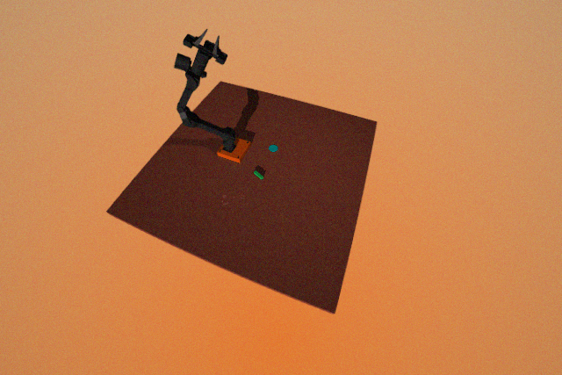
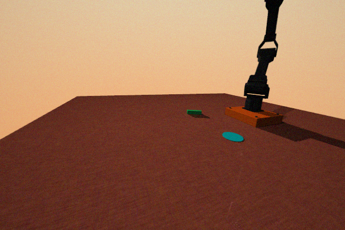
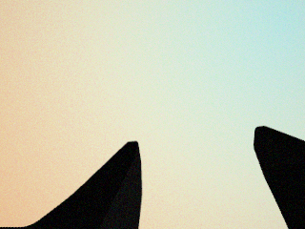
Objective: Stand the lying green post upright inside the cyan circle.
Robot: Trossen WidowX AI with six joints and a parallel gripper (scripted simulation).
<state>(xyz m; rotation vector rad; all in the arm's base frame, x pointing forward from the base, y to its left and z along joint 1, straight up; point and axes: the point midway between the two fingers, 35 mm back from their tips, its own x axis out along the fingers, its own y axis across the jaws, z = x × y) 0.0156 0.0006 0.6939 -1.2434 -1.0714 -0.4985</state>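
The green post lies 750 mm below my gripper tip, 220 mm ahead of it and 100 mm to the right of it. The rest, counted from my gripper tip: cyan circle 760 mm below, 200 mm ahead, 130 mm to the left.
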